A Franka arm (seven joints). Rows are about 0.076 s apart.
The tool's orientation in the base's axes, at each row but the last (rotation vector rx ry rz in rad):
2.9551, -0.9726, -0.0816
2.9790, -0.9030, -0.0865
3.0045, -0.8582, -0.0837
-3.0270, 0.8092, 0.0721
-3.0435, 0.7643, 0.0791
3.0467, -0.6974, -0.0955
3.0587, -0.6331, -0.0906
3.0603, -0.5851, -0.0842
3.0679, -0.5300, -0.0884
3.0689, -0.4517, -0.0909
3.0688, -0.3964, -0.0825
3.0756, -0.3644, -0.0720
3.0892, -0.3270, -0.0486
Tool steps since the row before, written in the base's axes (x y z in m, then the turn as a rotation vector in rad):
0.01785, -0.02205, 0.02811, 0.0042, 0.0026, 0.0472
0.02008, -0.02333, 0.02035, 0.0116, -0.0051, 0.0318
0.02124, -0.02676, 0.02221, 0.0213, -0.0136, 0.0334
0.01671, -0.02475, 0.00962, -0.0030, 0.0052, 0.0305
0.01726, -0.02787, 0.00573, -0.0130, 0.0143, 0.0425
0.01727, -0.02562, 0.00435, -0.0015, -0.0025, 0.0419
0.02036, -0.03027, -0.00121, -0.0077, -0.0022, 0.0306
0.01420, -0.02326, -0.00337, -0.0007, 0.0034, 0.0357
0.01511, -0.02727, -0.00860, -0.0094, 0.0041, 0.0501
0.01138, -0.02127, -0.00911, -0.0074, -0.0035, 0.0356
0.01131, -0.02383, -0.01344, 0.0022, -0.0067, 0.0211
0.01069, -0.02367, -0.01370, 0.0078, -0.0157, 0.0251
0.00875, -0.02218, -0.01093, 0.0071, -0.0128, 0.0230
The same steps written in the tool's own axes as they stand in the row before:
0.02630, 0.00840, -0.02886, -0.0001, -0.0025, -0.0474
0.02871, 0.00914, -0.02130, 0.0110, -0.0008, -0.0324
0.03110, 0.01219, -0.02335, 0.0237, 0.0013, -0.0345
0.02636, 0.01316, -0.01079, -0.0066, -0.0029, -0.0302
0.02807, 0.01647, -0.00697, -0.0203, -0.0061, -0.0416
0.02642, 0.01569, -0.00541, -0.0026, 0.0041, -0.0417
0.03074, 0.01968, 0.00012, -0.0078, 0.0059, -0.0301
0.02193, 0.01627, 0.00287, -0.0036, -0.0017, -0.0356
0.02381, 0.02032, 0.00813, -0.0128, 0.0011, -0.0495
0.01750, 0.01667, 0.00899, -0.0079, 0.0071, -0.0349
0.01763, 0.01946, 0.01367, 0.0028, 0.0070, -0.0209
0.01649, 0.01984, 0.01402, 0.0102, 0.0147, -0.0249
0.01350, 0.01944, 0.01131, 0.0090, 0.0119, -0.0228

